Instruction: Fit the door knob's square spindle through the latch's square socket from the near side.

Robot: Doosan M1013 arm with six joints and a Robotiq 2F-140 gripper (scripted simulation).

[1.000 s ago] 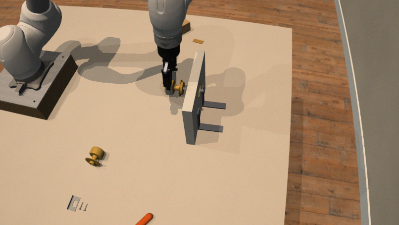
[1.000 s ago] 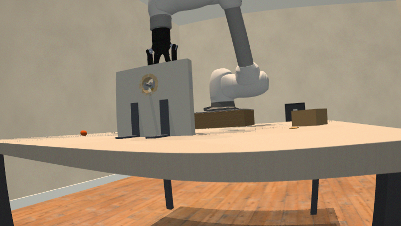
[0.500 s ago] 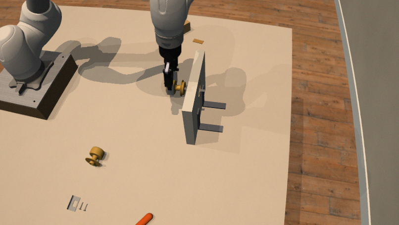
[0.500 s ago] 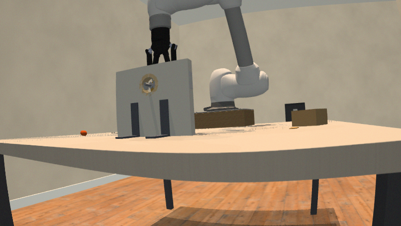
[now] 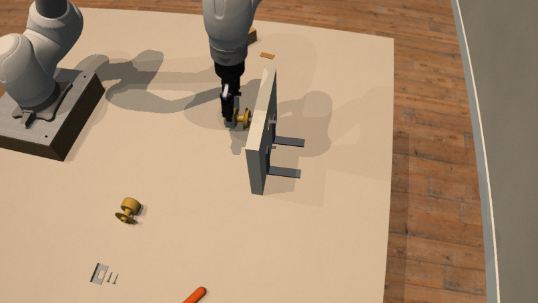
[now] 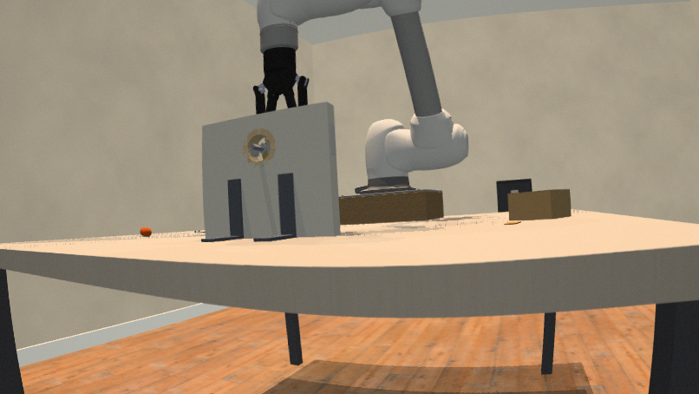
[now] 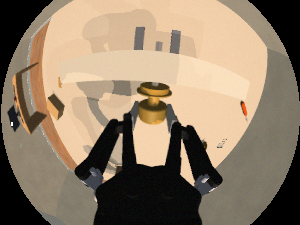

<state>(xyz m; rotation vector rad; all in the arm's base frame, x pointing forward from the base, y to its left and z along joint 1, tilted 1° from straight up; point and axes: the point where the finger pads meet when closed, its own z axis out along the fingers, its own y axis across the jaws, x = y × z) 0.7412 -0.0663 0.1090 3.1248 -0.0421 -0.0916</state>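
My hand is 9 cm short of the wooden door panel and 5 cm above it. Round my hand: brass knob: 29 cm behind, 27 cm to the right, 17 cm below; then orange-handled tool: 54 cm to the right, 19 cm below, 7 cm behind; then small brass plate: 47 cm to the left, 20 cm below, 3 cm ahead.
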